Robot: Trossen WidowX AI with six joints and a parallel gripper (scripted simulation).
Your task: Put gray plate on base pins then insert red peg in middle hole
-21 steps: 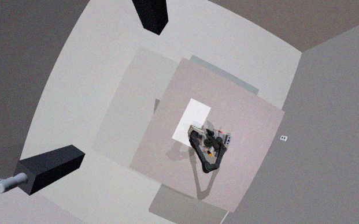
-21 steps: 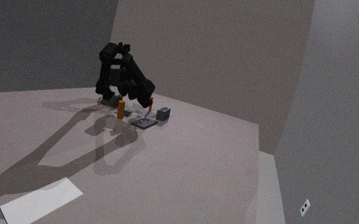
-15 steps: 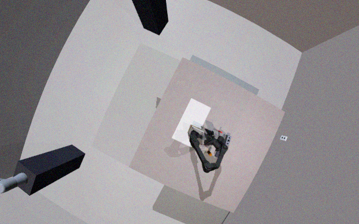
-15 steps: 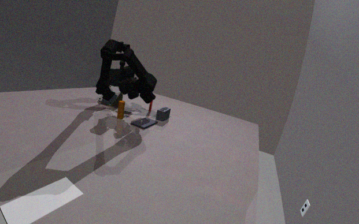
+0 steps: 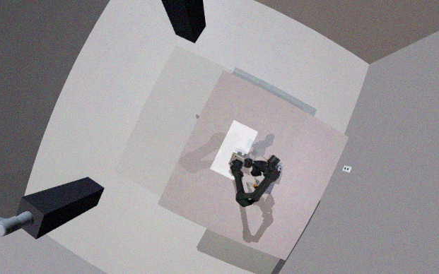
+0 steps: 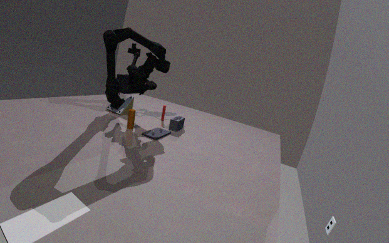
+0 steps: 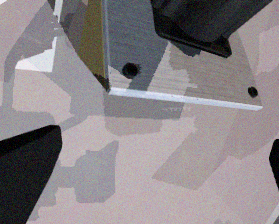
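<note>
The gray plate lies 29 cm ahead of my gripper tip, 9 cm below it and 3 cm to the left of it. The rest, counted from my gripper tip: orange cylinder (19 cm ahead, 17 cm to the right, 9 cm below); red peg (17 cm ahead, 9 cm below, 7 cm to the left); base (30 cm ahead, 12 cm to the right, 12 cm below).
</note>
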